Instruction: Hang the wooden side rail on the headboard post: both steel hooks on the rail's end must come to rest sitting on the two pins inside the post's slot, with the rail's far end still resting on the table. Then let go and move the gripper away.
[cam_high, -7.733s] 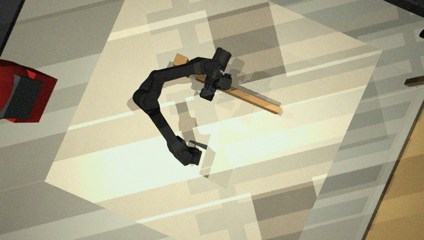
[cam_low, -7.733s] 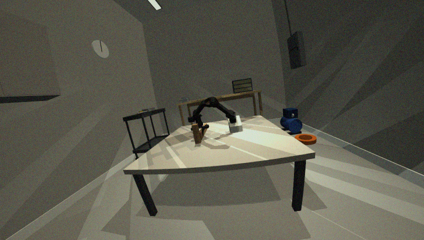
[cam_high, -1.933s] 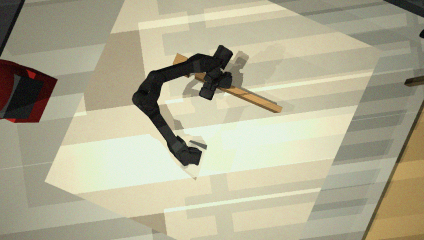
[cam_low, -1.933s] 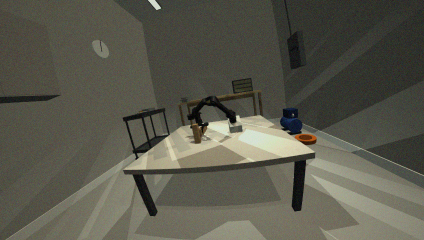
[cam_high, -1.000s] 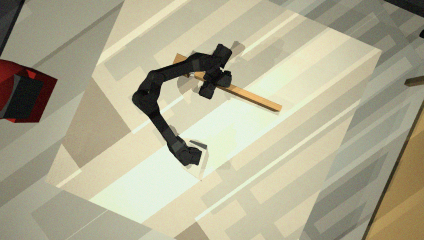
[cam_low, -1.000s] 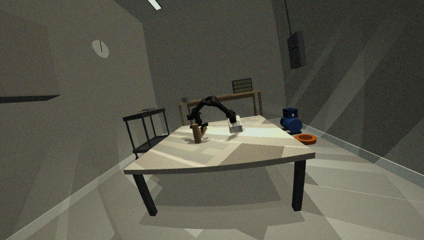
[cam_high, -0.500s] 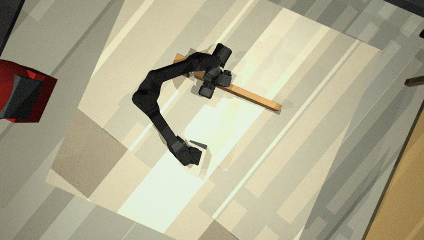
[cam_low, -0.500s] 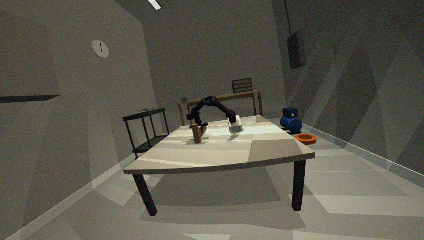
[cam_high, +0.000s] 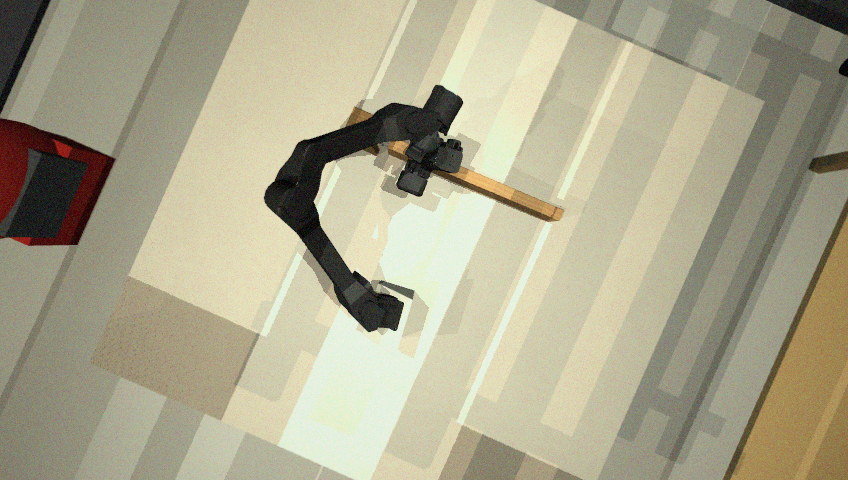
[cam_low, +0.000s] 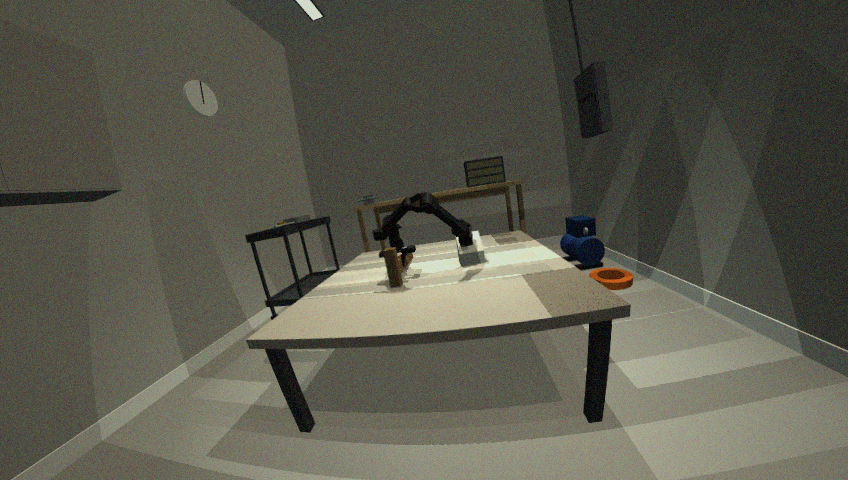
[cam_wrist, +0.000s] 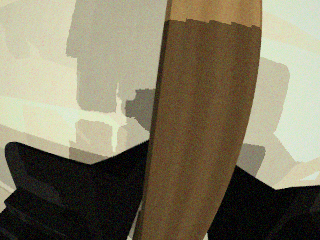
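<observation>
Right now the wooden headboard post is 2 cm ahead of my gripper tip, 14 cm to the left of it and 4 cm above it.
</observation>
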